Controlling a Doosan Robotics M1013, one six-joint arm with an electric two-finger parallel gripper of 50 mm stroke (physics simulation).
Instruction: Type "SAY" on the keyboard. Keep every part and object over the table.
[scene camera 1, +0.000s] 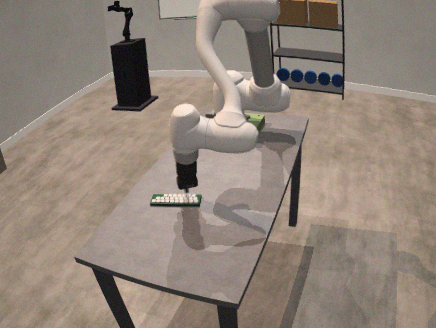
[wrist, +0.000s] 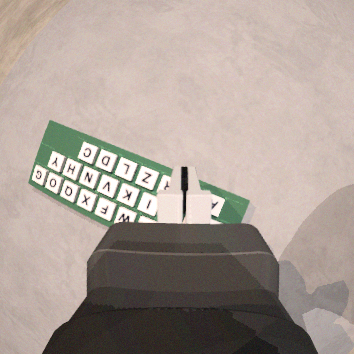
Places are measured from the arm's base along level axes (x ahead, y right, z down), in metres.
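Where they show: gripper, fingertip midpoint: (scene camera 1: 186, 191) (wrist: 183, 180).
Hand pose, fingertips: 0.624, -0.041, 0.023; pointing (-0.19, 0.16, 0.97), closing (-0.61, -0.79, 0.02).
Note:
Things, the pixels of their centre, and the offset from my fingertips, as dx, dy, dz. Level surfaces: height alone.
- keyboard, body centre: (wrist: 124, 191) (scene camera 1: 175, 199) +0.039, +0.034, +0.023
- Y key, body centre: (wrist: 56, 161) +0.059, +0.102, +0.017
- grey table, its level: dz +0.031
The keyboard (scene camera 1: 172, 200) (wrist: 65, 134) is a green board with white letter keys, lying flat on the table. In the wrist view it is tilted and its letters appear upside down. The Y key (wrist: 55, 160) shows at its left end. The A key (wrist: 216, 206) shows partly, just right of the fingers. The S key does not show; the fingers cover the stretch between the partly seen R key and A. My gripper (scene camera 1: 186, 190) (wrist: 183, 180) is shut and empty, pointing down over that stretch. Whether its tips touch a key cannot be told.
The grey table (scene camera 1: 135, 235) has its near edge in front of the keyboard. A green block (scene camera 1: 257, 120) is at the table's far end, partly behind the arm. A black pedestal (scene camera 1: 131, 72) and a shelf rack (scene camera 1: 343, 60) stand on the floor beyond.

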